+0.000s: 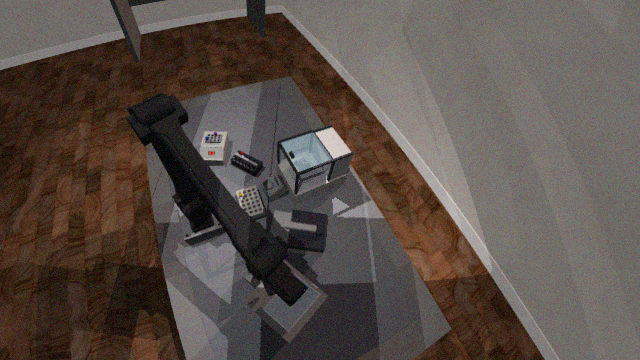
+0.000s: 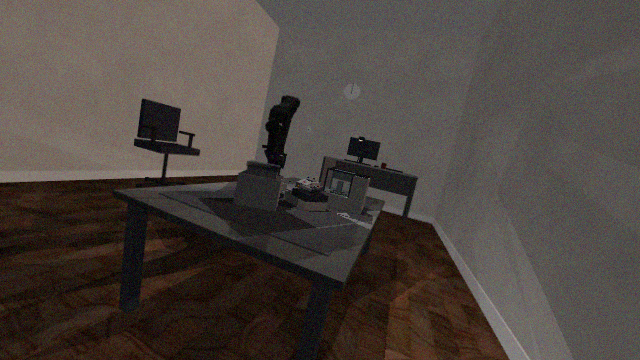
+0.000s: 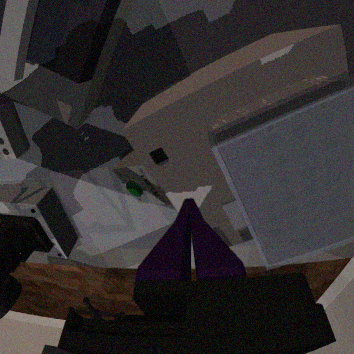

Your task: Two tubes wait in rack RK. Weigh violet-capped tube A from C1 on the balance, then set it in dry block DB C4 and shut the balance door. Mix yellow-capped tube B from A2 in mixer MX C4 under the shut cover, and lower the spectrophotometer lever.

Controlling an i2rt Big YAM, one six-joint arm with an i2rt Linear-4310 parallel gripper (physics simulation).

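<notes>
My gripper (image 3: 189, 203) is shut and empty, its purple fingertips touching each other, above the near edge of a large pale box (image 1: 288, 335) (image 2: 256, 192) (image 3: 180, 117), apparently the mixer. A grey-blue cover (image 1: 280, 313) (image 3: 295, 180) lies over the box's top and hides what is under it. A green button (image 3: 134, 188) is beside the box. A violet cap (image 1: 215, 133) shows in the white block (image 1: 215, 150) with red digits. A yellow cap (image 1: 240, 195) shows at a corner of the white rack (image 1: 252, 202). The glass-walled balance (image 1: 340, 142) stands at the back; its door state is unclear. A dark-blue device (image 1: 309, 240) has a white lever-like bar (image 1: 302, 225).
A black strip rack (image 1: 246, 163) with a red cap and a small grey device (image 1: 274, 186) stand between the white block and the balance. The robot's base (image 1: 202, 232) (image 3: 57, 222) is beside the white rack. Deep shadows cover parts of the table (image 1: 400, 300).
</notes>
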